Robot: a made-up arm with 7 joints.
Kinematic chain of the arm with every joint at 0, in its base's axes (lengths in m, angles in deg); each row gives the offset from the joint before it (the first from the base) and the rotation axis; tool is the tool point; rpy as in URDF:
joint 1: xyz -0.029 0.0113 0.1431 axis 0 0.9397 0.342
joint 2: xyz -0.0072 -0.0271 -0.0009 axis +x
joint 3: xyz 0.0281 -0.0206 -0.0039 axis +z
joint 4: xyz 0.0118 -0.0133 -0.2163 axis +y
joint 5: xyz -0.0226 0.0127 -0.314 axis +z
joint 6: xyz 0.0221 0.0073 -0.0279 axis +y
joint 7: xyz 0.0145 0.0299 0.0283 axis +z
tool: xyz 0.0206 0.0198 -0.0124 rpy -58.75 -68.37 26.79
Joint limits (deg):
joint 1: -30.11..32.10
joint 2: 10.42..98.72
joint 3: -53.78..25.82
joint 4: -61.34..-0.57
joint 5: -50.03..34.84
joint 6: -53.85..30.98
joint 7: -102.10..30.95
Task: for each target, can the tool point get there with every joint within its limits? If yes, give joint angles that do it. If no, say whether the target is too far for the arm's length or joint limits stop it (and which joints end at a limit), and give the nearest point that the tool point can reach.
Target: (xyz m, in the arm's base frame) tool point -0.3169 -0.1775 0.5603
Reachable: no: joint limits stop it (at a limit: joint 1, joint 2, joint 3, joint 4) | nearest point 0.1513 0.2640 0.4713 | short by 0.650 m
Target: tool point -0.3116 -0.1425 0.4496
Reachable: no: joint limits stop it (at a limit: joint 1, joint 2, joint 3, joint 4) | nearest point 0.1499 0.2649 0.4639 | short by 0.616 m
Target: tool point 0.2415 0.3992 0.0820
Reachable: yes | joints -0.81 85.26 -3.94 -43.97 -17.67 -32.00 -69.81
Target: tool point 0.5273 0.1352 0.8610
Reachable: no: too far | nearest point 0.2311 0.2437 0.4646 | short by 0.507 m
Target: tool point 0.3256 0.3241 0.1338
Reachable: yes | joints -19.19 65.29 7.23 -50.77 -5.46 -12.35 -21.94
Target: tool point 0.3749 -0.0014 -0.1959
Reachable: yes | joints -21.14 28.49 -43.26 -46.94 15.85 11.85 -31.09
